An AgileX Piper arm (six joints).
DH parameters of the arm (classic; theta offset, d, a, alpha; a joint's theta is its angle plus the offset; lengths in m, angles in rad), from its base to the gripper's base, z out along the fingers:
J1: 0 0.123 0 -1.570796
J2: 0.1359 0 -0.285 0
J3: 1.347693 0 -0.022 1.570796
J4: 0 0.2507 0 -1.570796
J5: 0 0 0 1.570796
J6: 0 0.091 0 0
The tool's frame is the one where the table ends.
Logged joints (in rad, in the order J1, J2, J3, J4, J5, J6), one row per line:
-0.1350, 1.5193, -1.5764, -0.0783, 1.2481, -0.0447
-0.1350, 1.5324, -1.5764, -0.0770, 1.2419, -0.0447
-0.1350, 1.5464, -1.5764, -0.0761, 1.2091, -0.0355
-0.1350, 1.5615, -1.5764, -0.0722, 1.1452, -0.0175
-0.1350, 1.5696, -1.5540, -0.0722, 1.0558, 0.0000
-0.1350, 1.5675, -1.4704, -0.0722, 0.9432, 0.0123
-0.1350, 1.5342, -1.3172, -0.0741, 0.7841, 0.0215
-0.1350, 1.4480, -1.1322, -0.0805, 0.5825, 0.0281
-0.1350, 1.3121, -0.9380, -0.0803, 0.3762, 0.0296
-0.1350, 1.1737, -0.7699, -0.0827, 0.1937, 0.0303
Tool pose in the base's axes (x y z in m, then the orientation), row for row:
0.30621, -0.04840, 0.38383, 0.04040, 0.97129, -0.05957, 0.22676
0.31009, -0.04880, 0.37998, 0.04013, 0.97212, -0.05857, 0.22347
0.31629, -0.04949, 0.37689, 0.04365, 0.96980, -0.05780, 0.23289
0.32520, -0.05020, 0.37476, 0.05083, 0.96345, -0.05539, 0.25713
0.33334, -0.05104, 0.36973, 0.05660, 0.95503, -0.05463, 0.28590
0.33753, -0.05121, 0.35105, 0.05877, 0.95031, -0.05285, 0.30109
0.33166, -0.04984, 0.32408, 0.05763, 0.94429, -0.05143, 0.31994
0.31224, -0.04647, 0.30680, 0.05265, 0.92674, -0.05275, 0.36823
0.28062, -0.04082, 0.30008, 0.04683, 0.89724, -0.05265, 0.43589
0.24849, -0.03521, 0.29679, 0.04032, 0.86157, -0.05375, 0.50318
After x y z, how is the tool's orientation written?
As a quaternion, x y z w.
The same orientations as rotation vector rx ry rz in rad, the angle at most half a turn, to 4 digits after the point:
0.1113, 2.6768, -0.1642
0.1108, 2.6837, -0.1617
0.1199, 2.6641, -0.1588
0.1379, 2.6135, -0.1503
0.1513, 2.5531, -0.1460
0.1559, 2.5212, -0.1402
0.1515, 2.4820, -0.1352
0.1352, 2.3797, -0.1355
0.1165, 2.2327, -0.1310
0.0974, 2.0807, -0.1298

